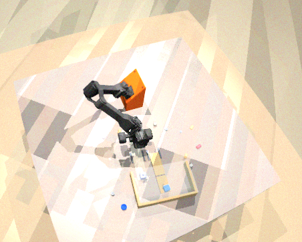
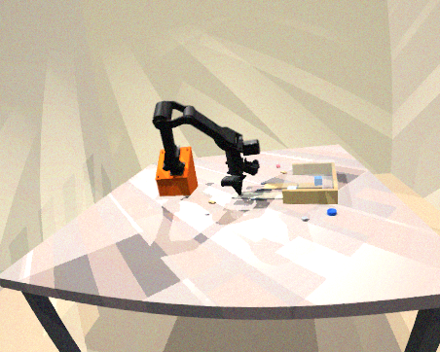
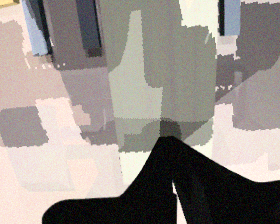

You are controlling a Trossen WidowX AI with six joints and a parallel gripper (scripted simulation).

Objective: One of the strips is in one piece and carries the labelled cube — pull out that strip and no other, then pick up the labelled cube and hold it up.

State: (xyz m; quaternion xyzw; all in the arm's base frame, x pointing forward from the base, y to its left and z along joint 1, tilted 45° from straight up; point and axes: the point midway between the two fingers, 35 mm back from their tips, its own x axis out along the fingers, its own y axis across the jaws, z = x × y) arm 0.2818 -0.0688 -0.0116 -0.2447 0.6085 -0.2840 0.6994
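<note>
Right now my gripper tip is 21 cm short of the labelled cube, 2 cm to the left of it and 2 cm below it. From my gripper tip the other things lie so: tan strip: 16 cm ahead, 8 cm to the left; then blue disc: 34 cm ahead, 16 cm to the right; then pink bit: 12 cm ahead, 36 cm to the left.
</note>
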